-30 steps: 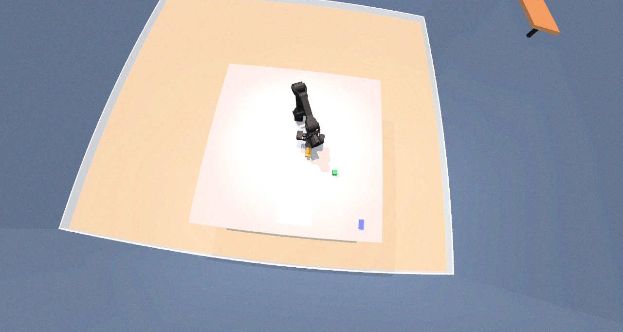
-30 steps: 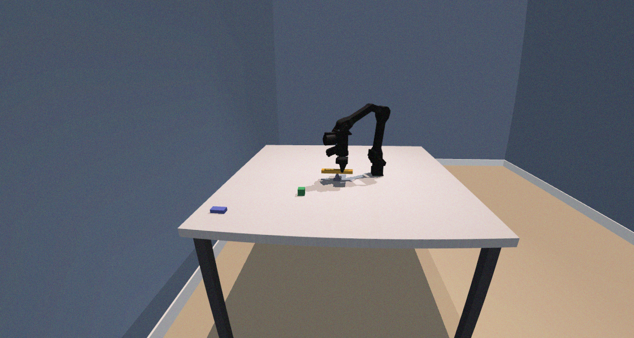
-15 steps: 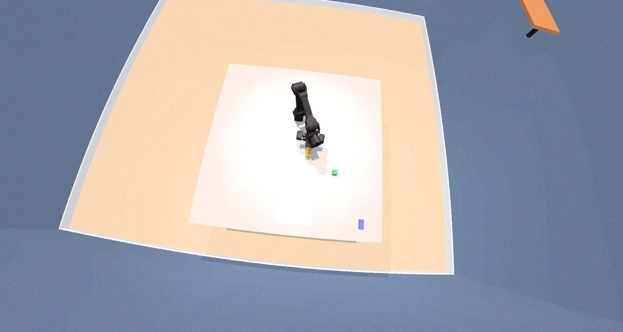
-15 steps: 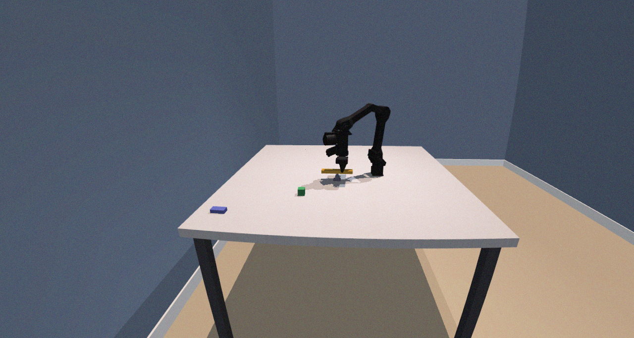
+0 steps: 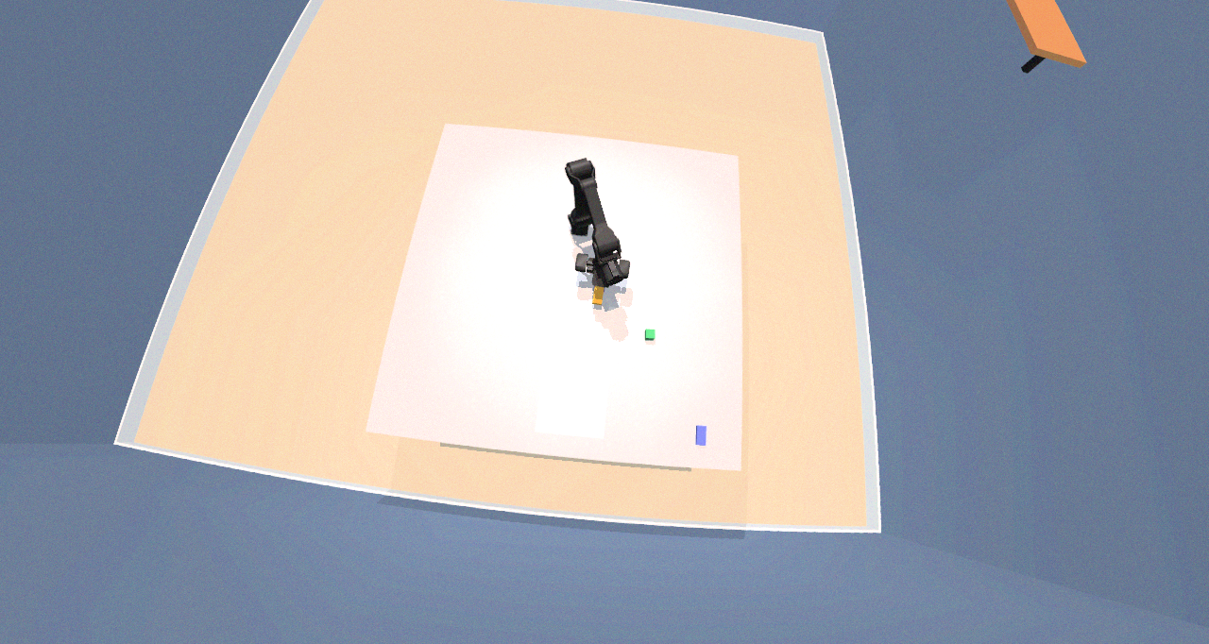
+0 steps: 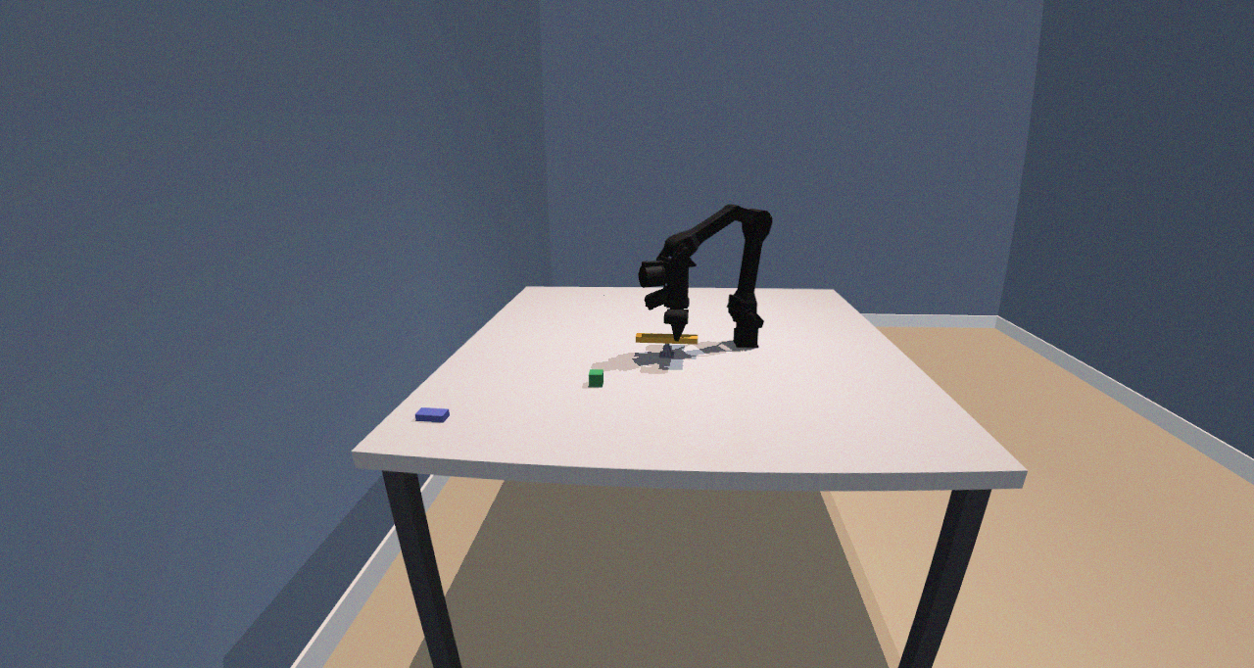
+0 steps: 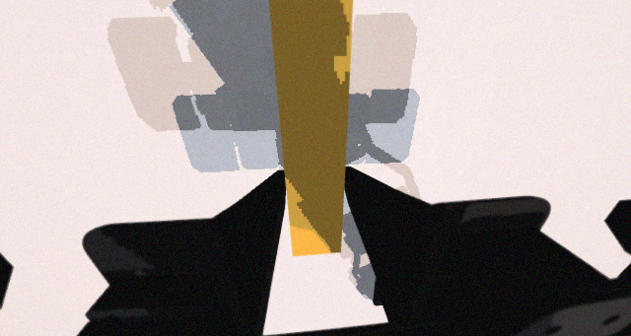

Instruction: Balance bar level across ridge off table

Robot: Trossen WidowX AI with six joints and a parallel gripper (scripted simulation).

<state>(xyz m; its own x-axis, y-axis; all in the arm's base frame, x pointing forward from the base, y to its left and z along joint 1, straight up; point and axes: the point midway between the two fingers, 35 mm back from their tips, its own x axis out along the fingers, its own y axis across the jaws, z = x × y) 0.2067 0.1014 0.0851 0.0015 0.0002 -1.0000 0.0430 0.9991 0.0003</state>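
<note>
The yellow bar lies 30 mm ahead of my gripper tip. Round my gripper tip: green cube 200 mm to the left, 200 mm ahead, 30 mm below; flat blue block 530 mm ahead, 400 mm to the left, 40 mm below.
</note>
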